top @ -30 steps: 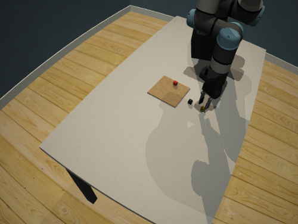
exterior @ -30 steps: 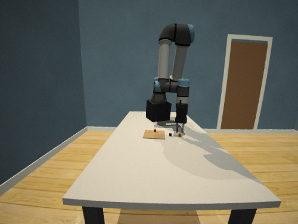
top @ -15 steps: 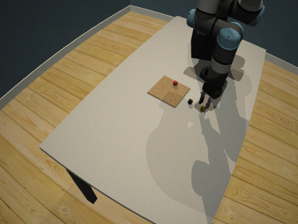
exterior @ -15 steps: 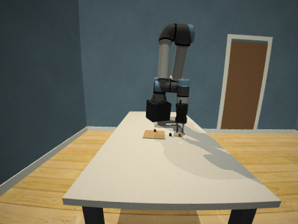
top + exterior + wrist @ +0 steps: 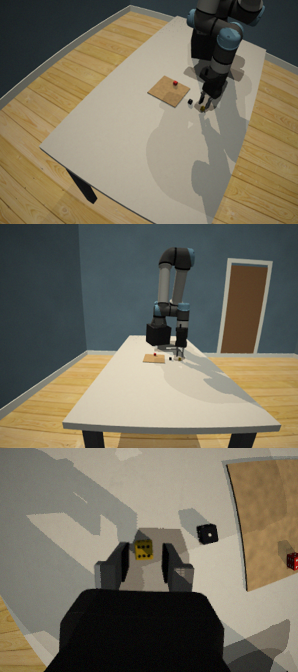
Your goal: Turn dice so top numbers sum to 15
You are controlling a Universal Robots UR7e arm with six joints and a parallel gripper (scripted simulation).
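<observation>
My gripper is now 30 mm above the yellow die. Also, from my hand: black die: 60 mm to the right, 30 mm below; then red die: 160 mm to the right, 60 mm behind, 30 mm below; then brown mat: 170 mm to the right, 40 mm below, 20 mm behind.
</observation>
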